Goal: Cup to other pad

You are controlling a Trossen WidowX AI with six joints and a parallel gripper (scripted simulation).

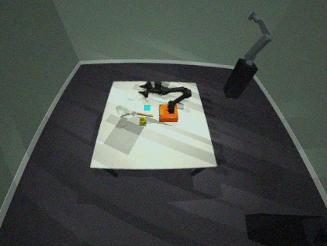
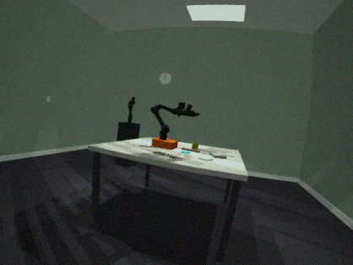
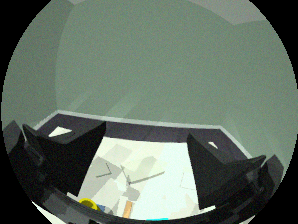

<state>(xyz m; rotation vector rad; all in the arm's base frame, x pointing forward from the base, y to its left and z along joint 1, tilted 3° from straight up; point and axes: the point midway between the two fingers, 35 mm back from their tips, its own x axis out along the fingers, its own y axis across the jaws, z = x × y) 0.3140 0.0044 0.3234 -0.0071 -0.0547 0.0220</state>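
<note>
Now: gripper tip 350 mm above the yellow cup, 160 mm to the right of it and 40 mm past it. The rest, counted from my gripper tip: thin wooden stick (390 mm below, 50 mm behind, 30 mm to the left); then cyan pad (390 mm below, 90 mm to the right, 60 mm behind).
</note>
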